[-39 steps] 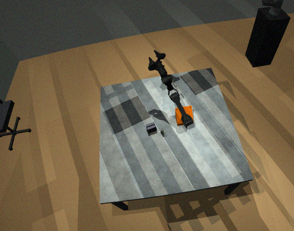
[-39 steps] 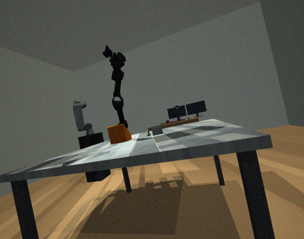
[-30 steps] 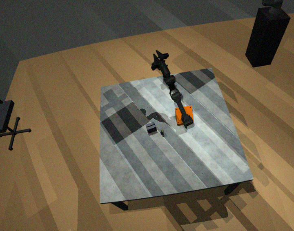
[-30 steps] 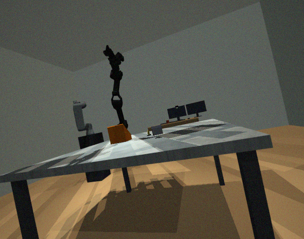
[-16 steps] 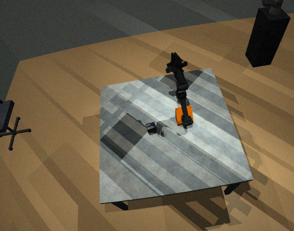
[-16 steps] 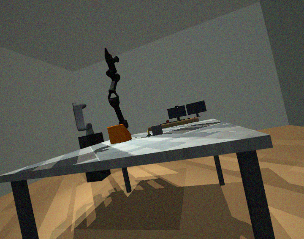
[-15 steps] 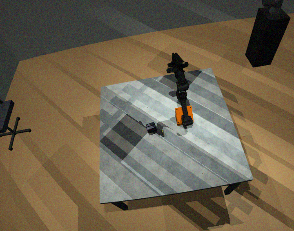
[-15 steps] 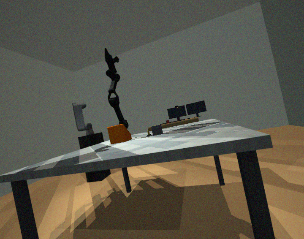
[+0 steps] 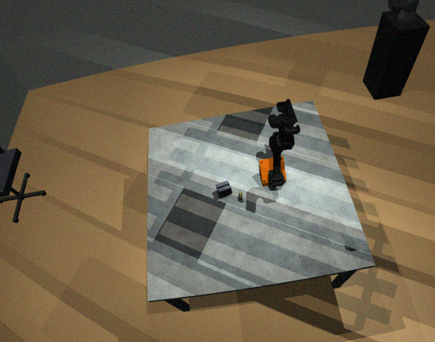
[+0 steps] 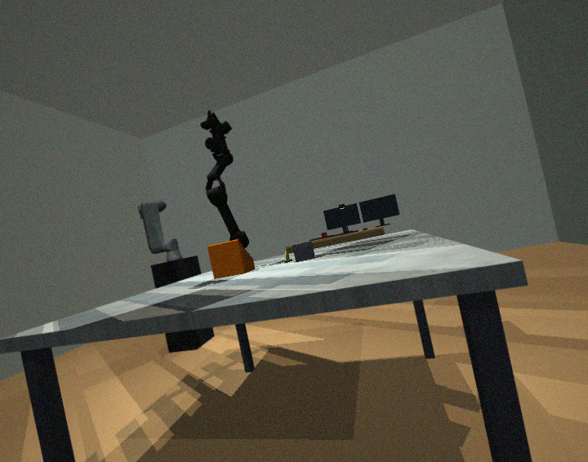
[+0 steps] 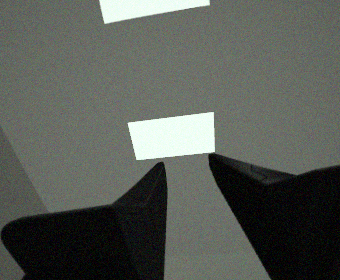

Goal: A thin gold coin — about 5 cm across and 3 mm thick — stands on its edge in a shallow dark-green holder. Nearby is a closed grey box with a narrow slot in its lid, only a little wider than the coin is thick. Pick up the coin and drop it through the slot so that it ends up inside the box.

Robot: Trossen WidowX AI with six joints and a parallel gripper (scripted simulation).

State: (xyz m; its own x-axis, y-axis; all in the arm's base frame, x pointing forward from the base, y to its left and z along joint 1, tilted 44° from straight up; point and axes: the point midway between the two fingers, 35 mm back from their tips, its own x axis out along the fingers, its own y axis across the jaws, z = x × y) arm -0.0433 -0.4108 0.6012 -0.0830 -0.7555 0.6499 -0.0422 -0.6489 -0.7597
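My gripper tip is now 800 mm above the gold coin, 250 mm short of it and 50 mm to the left of it.
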